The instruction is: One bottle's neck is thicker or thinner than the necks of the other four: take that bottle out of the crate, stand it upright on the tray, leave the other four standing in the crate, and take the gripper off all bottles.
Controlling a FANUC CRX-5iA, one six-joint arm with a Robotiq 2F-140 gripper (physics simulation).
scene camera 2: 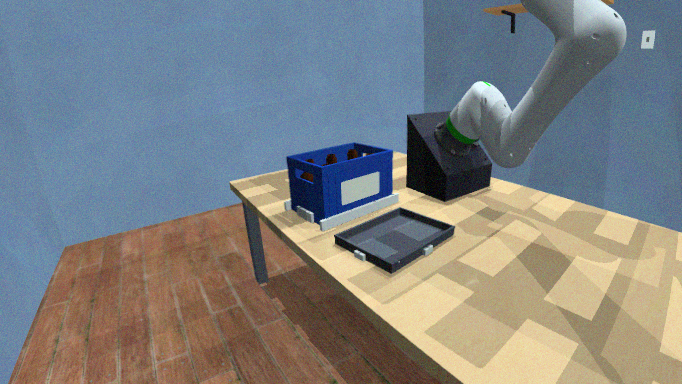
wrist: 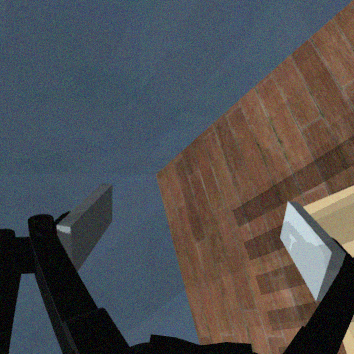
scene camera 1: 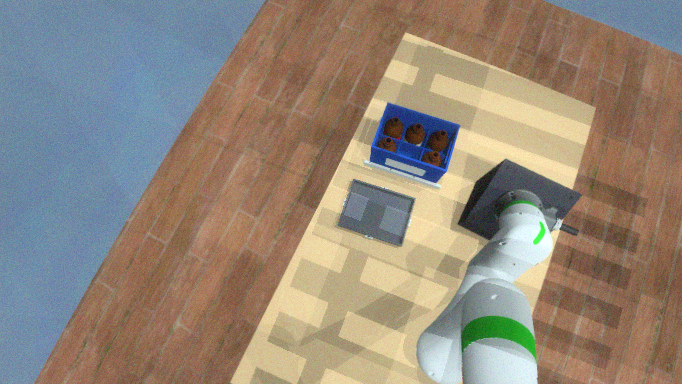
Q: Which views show my gripper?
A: The wrist view only.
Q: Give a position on a dark tray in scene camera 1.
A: At 375,210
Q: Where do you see a dark tray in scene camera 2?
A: At 391,235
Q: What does my gripper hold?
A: Nothing.
